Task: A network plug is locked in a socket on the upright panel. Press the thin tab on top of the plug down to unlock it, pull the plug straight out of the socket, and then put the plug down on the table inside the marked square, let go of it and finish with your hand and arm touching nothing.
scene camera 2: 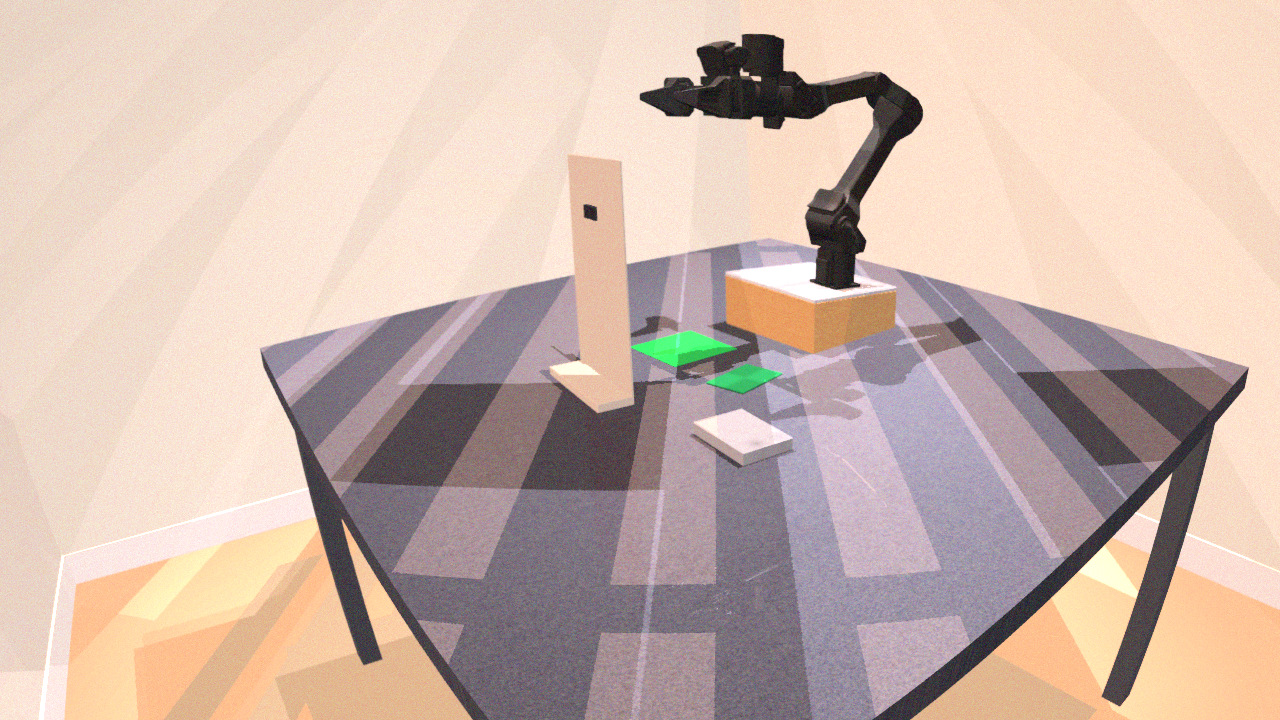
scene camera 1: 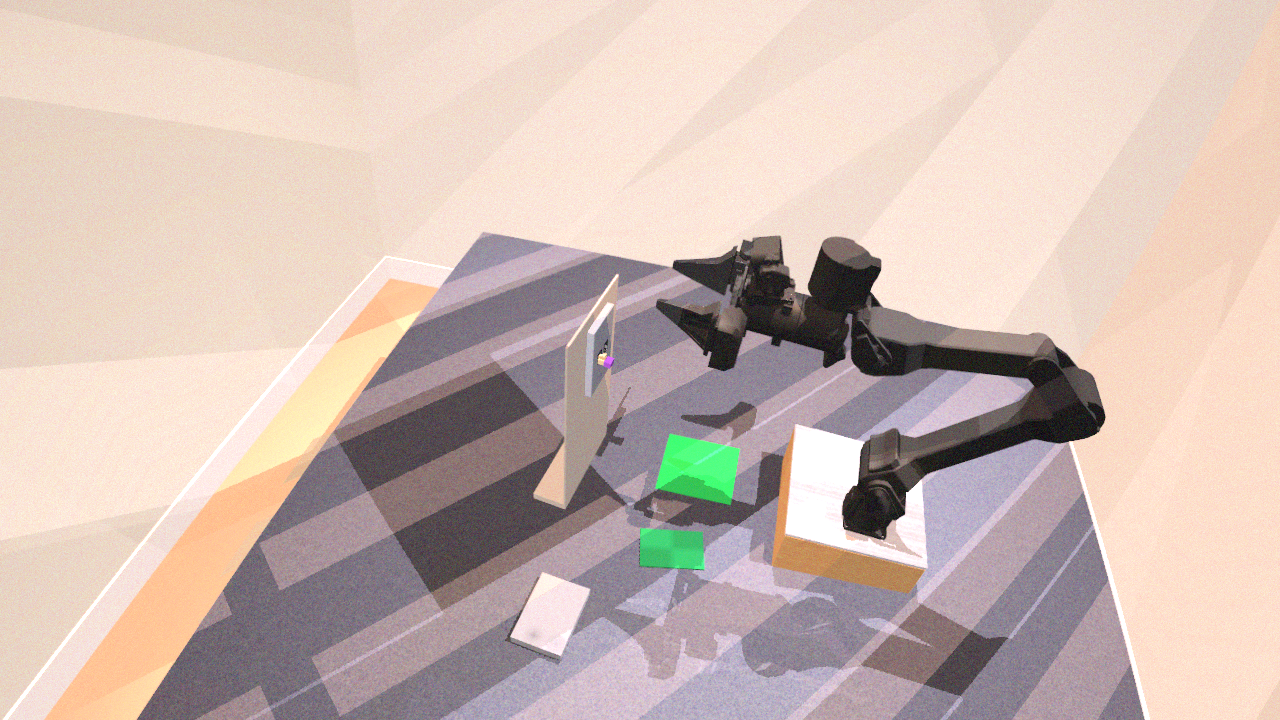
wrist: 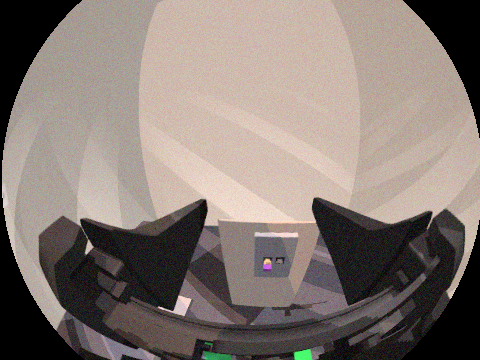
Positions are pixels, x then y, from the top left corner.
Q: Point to an upright beige panel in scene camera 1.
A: At 587,384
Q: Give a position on an upright beige panel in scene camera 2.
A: At 603,377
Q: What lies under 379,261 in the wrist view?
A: My gripper.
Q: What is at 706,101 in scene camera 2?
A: My gripper.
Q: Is my gripper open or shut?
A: Open.
